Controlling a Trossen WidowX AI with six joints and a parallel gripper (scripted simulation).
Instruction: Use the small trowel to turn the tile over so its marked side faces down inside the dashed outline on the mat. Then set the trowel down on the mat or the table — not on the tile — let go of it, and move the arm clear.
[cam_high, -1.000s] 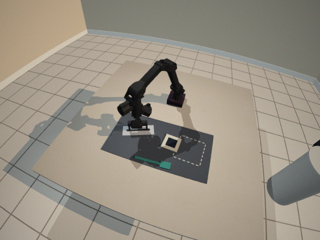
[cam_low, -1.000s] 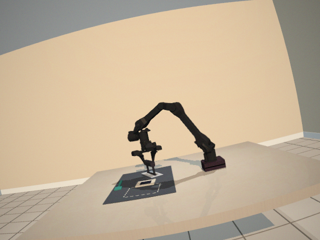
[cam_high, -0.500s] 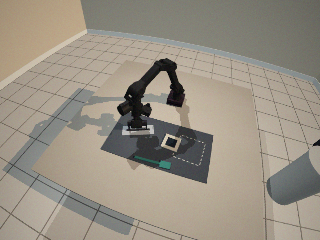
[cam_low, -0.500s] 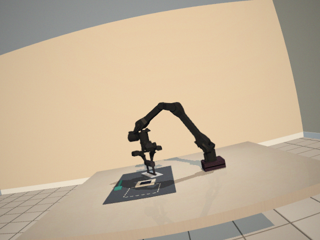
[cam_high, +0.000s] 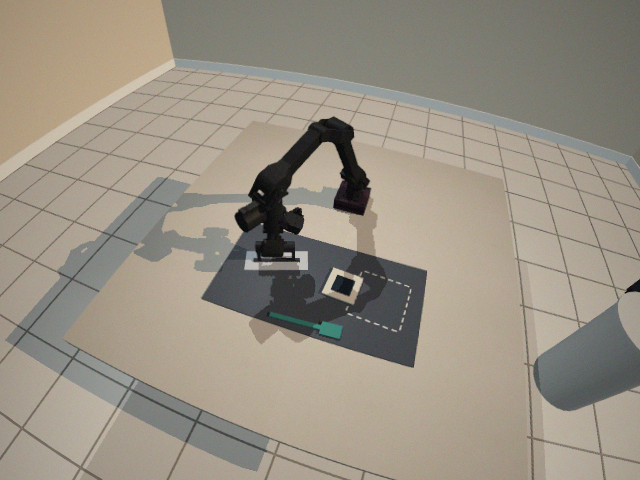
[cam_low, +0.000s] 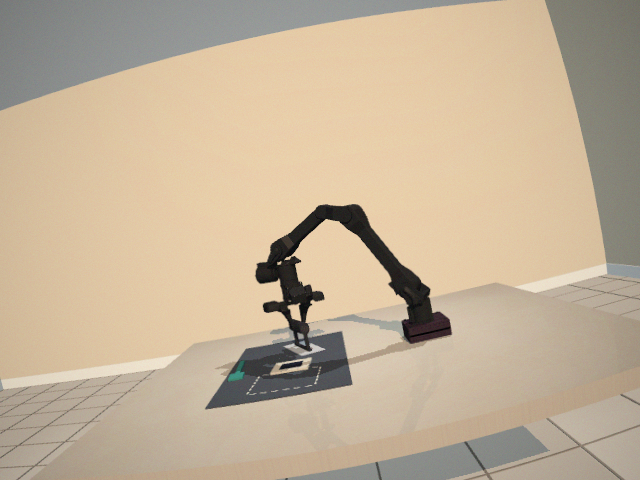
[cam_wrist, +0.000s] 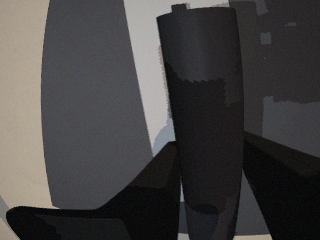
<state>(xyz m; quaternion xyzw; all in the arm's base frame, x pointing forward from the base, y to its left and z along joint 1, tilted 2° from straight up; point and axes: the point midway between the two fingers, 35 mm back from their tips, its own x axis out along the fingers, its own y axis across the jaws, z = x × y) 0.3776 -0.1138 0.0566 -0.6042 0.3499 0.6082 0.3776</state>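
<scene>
Right now the dark mat is 170 mm to the left of my gripper tip, 80 mm below it and 20 mm ahead of it. Also, from my gripper tip: tile (230 mm to the left, 60 mm below, 10 mm behind); then green flat tool (210 mm to the left, 150 mm ahead, 60 mm below); then trowel (30 mm below, 20 mm to the left, 10 mm behind).
</scene>
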